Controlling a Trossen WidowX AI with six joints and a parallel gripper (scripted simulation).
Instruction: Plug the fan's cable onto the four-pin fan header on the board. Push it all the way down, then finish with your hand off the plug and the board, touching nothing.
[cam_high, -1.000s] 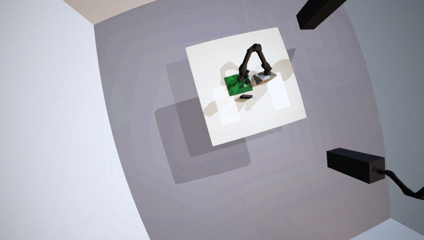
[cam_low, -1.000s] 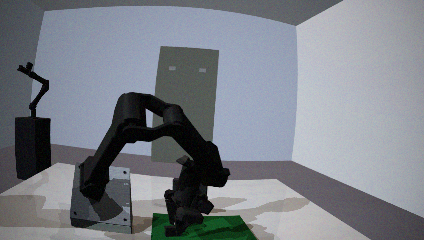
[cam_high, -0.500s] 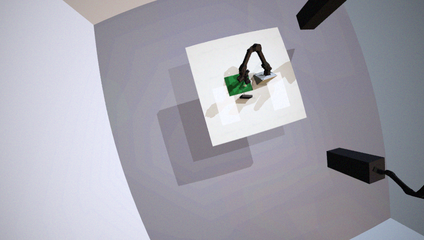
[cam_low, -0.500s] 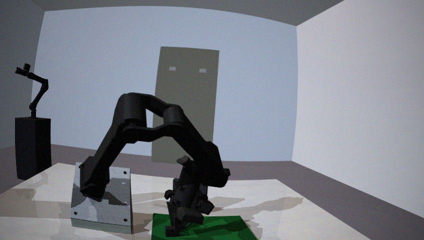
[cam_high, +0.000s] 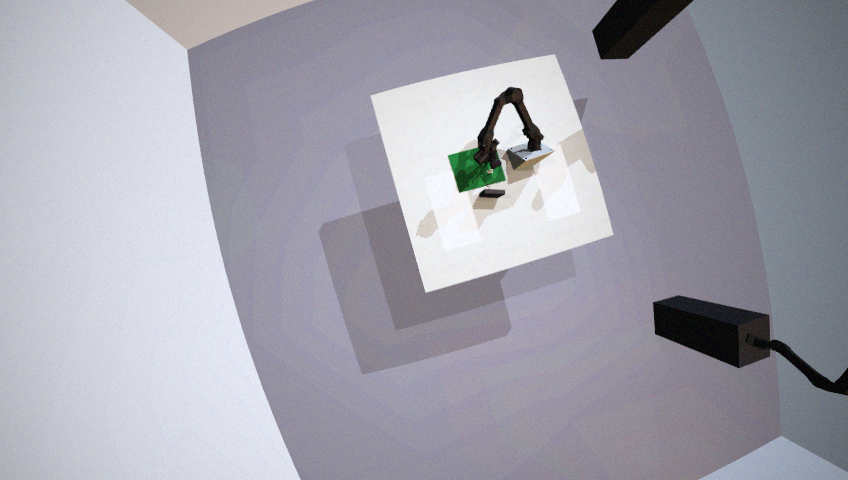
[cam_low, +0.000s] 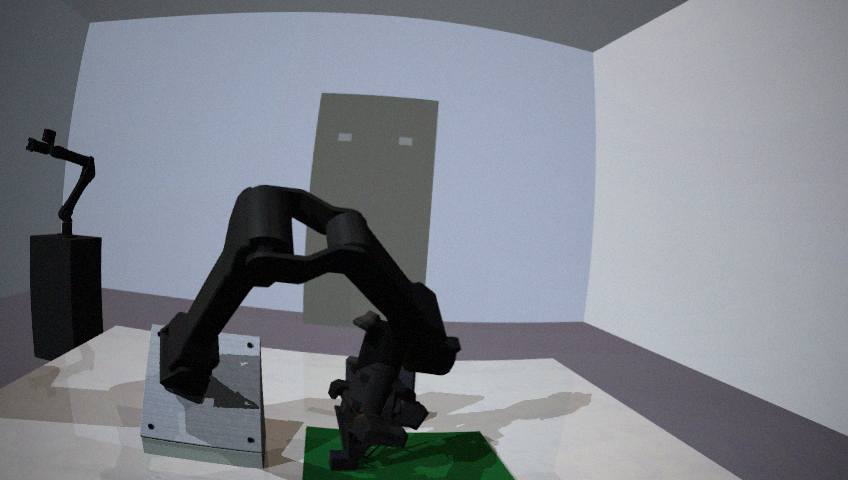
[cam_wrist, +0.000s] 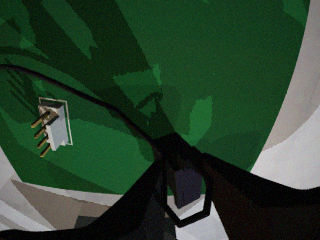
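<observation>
The green board is 80 mm ahead of my gripper tip, 50 mm to the left of it and 40 mm below it. Round my gripper tip: pale four-pin header (90 mm to the left, 20 mm below); then black fan (220 mm to the left, 30 mm ahead, 30 mm above); then dark fan plug (10 mm behind).
</observation>
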